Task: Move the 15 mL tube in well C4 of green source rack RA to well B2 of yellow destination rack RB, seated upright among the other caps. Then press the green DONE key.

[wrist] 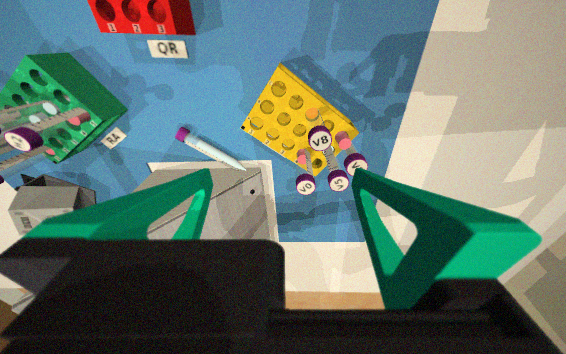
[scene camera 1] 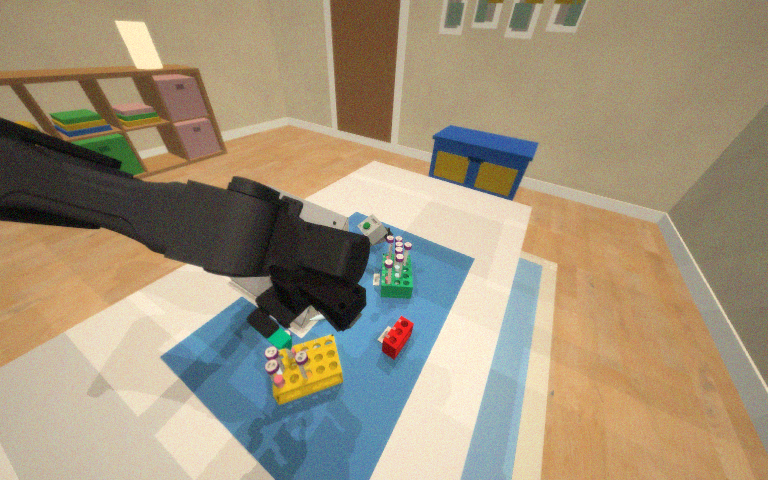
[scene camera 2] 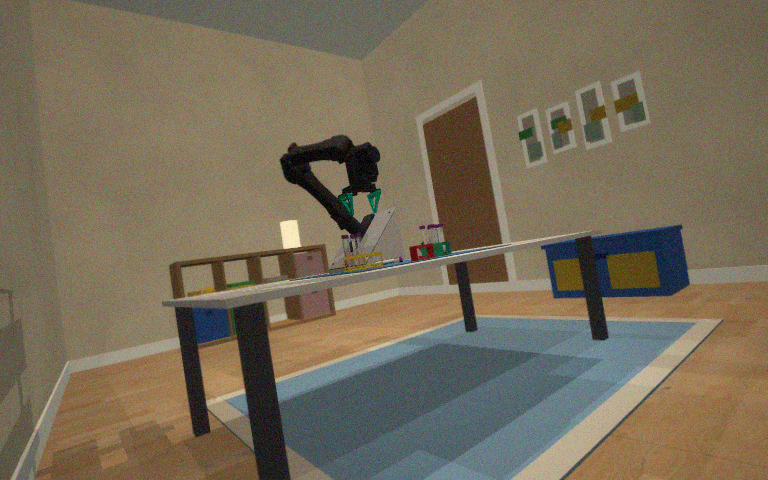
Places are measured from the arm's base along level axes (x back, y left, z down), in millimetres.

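Pixels of known places: gripper, fingertip midpoint: [wrist: 282,176] [scene camera 1: 311,324] [scene camera 2: 363,214].
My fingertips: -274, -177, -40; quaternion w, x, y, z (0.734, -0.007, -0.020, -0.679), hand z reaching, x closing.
Ahead of a thing's pixels: the offset from my fingertips to its top centre, as dx, dy, dz. "spot": to the spot under its first point. Level surfaces: height alone.
My gripper [scene camera 2: 362,212] [wrist: 282,176] is open and empty, high above the mat near the yellow rack; scene camera 1 mostly shows its black back. The green rack RA @[-13, +316, +136] [scene camera 1: 396,290] [wrist: 95,82] holds several purple-capped tubes at left in the wrist view; which tube is in C4 cannot be told. The yellow rack RB @[+23, -15, +136] [scene camera 1: 311,390] [wrist: 280,104] holds several upright capped tubes, with V8 in row C; well B2 @[spot: +19, +6, +173] [wrist: 283,118] looks empty. A loose purple-capped tube @[+69, +124, +164] [wrist: 212,151] lies on its side between the racks. The green DONE key @[spot: +158, +426, +115] [scene camera 1: 367,225] is on a grey box.
The red rack QR @[-107, +143, +136] [scene camera 1: 397,338] [wrist: 175,20] stands on the blue mat @[dz +186] [scene camera 1: 419,271]. A large slanted grey panel [scene camera 2: 378,237] [wrist: 230,215] rises beside the yellow rack, near the loose tube's tip. The grey key box @[+152, +449, +102] [wrist: 42,202] stands beyond the green rack.
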